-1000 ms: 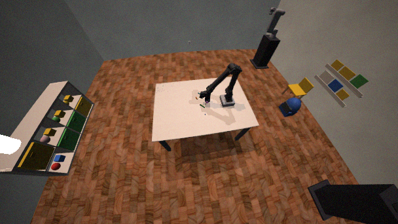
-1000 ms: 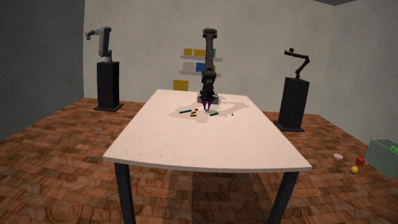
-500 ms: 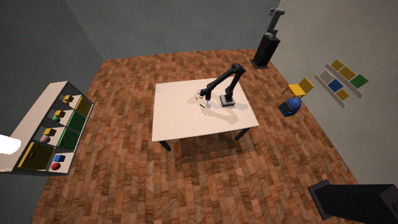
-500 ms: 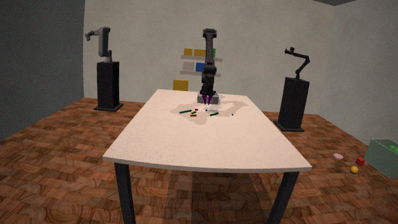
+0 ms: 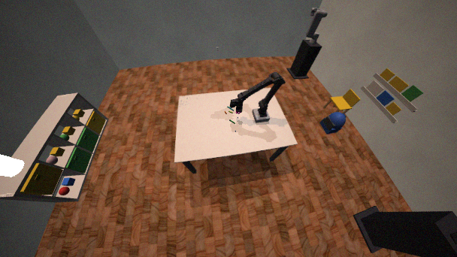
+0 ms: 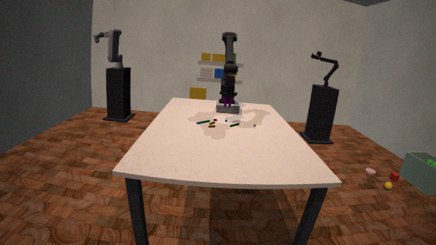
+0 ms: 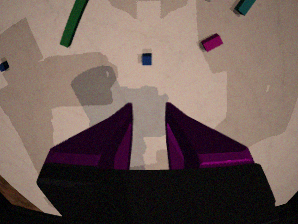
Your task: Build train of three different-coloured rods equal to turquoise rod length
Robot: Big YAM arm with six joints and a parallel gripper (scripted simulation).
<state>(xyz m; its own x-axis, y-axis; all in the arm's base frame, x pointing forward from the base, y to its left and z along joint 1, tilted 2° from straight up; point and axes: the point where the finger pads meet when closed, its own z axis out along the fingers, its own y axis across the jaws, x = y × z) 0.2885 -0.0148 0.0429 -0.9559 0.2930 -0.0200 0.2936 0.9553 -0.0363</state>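
Right now the orange rod is 14 cm ahead of my hand, 9 cm to the right of it and 10 cm below it. Round my hand: magenta rod: 7 cm to the right, 10 cm below; then lime rod: 7 cm ahead, 9 cm to the right, 10 cm below; then green rod: 8 cm ahead, 5 cm to the left, 10 cm below.
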